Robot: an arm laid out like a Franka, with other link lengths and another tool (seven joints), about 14 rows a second.
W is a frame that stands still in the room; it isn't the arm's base.
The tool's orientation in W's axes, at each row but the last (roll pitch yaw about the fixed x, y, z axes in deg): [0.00 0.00 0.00]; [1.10 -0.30 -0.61]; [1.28 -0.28 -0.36]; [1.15 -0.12 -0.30]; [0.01 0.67 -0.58]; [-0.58 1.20 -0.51]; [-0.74 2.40 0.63]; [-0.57 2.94 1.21]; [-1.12 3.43 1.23]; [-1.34 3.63 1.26]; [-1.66 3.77 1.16]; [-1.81 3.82 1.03]
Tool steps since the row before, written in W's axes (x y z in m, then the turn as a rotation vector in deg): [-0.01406 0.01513 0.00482 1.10 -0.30 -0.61]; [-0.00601 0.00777 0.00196 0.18 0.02 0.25]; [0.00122 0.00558 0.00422 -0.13 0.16 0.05]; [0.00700 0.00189 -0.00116 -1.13 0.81 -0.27]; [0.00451 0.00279 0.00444 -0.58 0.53 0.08]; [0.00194 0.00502 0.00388 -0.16 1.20 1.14]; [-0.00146 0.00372 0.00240 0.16 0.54 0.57]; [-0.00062 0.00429 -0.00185 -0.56 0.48 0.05]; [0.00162 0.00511 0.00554 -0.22 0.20 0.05]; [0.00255 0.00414 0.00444 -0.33 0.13 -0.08]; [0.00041 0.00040 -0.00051 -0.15 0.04 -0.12]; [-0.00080 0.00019 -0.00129 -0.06 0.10 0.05]
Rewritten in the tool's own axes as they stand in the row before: [-0.01406 0.01513 0.00482 1.10 -0.30 -0.61]; [-0.00608 0.00774 0.00184 0.18 0.03 0.25]; [0.00121 0.00568 0.00409 -0.13 0.16 0.05]; [0.00699 0.00190 -0.00121 -1.13 0.80 -0.28]; [0.00443 0.00284 0.00449 -0.59 0.52 0.07]; [0.00181 0.00500 0.00397 -0.19 1.19 1.15]; [-0.00152 0.00371 0.00239 0.14 0.53 0.58]; [-0.00043 0.00432 -0.00183 -0.55 0.49 0.03]; [0.00139 0.00496 0.00573 -0.22 0.20 0.04]; [0.00235 0.00397 0.00469 -0.32 0.14 -0.10]; [0.00045 0.00041 -0.00047 -0.14 0.05 -0.13]; [-0.00071 0.00025 -0.00133 -0.06 0.10 0.05]
